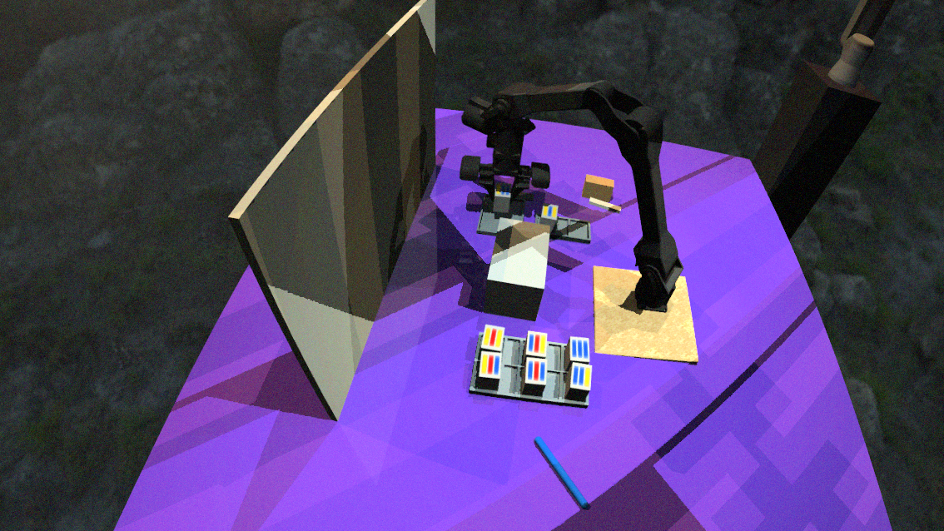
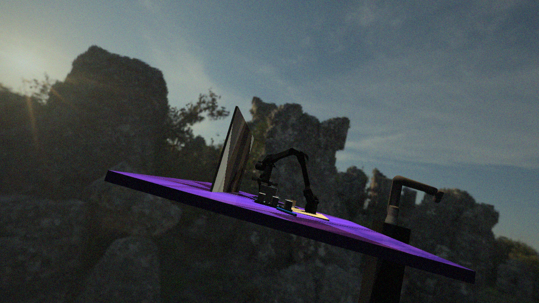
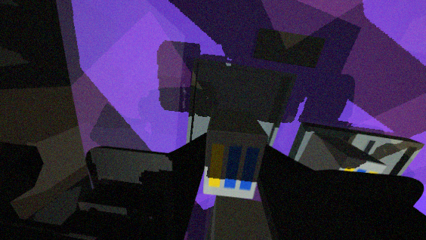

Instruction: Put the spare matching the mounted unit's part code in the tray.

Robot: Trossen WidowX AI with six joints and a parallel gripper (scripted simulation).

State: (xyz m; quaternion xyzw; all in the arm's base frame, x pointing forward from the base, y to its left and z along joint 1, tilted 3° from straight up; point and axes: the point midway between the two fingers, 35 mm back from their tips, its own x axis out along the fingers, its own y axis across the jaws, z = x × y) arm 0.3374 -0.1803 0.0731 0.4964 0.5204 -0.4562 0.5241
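My gripper tip is 4 cm above the flat grey tray. Round my gripper tip: spare (2 cm above); tall panel (19 cm to the left, 19 cm ahead, 18 cm above); dark rack (14 cm behind, 4 cm below, 1 cm to the left).
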